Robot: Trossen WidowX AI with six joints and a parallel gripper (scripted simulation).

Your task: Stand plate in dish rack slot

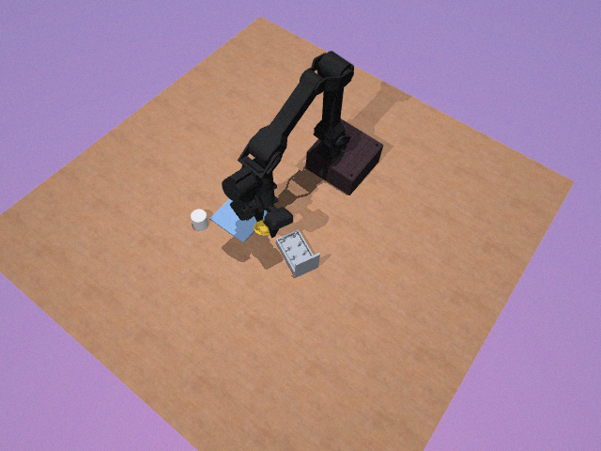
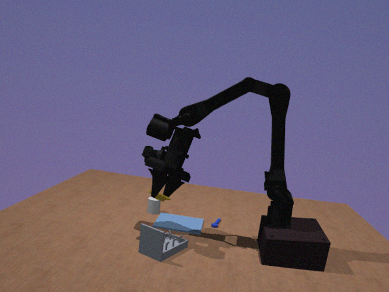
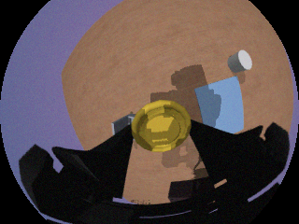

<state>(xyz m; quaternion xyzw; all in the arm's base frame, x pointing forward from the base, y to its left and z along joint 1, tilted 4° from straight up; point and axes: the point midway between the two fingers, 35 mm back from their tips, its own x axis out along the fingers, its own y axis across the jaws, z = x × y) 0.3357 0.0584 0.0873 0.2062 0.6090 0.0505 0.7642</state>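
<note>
The grey dish rack lies 90 mm below my gripper tip, 70 mm to the left of it and 50 mm behind it. From my gripper tip the other things lie so: yellow plate (10 mm above); white cup (200 mm to the right, 90 mm below, 70 mm ahead); blue spoon (200 mm to the right, 150 mm behind, 110 mm below).
</note>
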